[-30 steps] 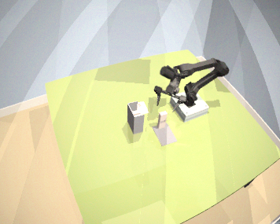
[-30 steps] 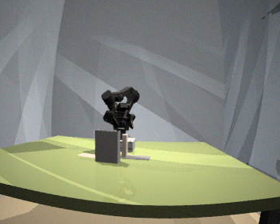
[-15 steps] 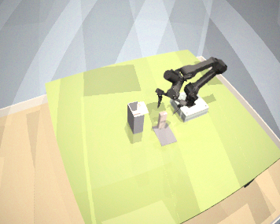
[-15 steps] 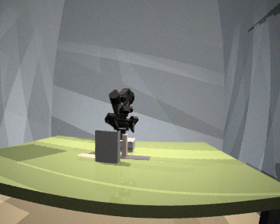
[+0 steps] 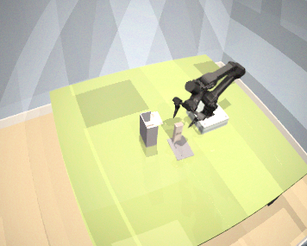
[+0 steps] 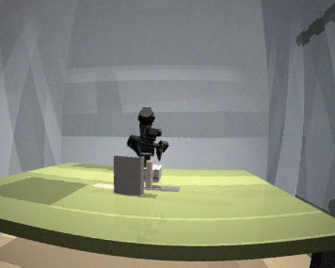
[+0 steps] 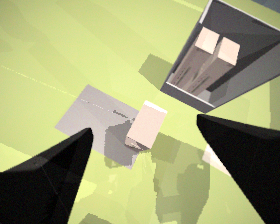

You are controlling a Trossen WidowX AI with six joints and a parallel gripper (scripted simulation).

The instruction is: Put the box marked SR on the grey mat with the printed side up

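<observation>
Now: gripper tip 20 mm short of the grey mat, 50 mm to the right of it and 130 mm above it. The rest, counted from my gripper tip: white card: 20 mm ahead, 190 mm to the right, 130 mm below.
</observation>
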